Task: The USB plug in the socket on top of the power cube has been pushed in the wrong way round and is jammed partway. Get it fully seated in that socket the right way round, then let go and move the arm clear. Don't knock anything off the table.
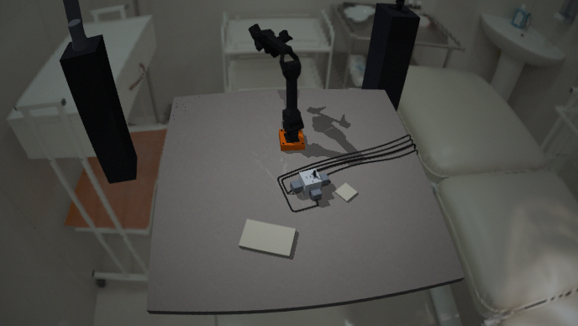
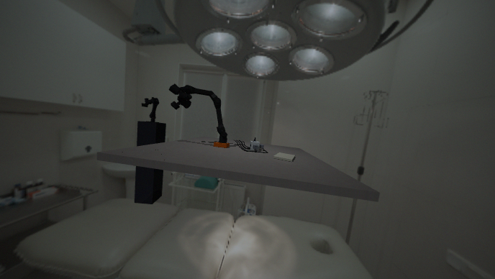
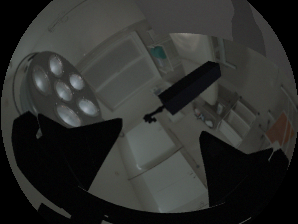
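The USB plug is 72 cm ahead of my gripper tip, 6 cm to the right of it and 25 cm below it. Round my gripper tip: pale slab: 94 cm ahead, 31 cm to the right, 34 cm below; pale tile: 78 cm ahead, 8 cm to the left, 34 cm below.
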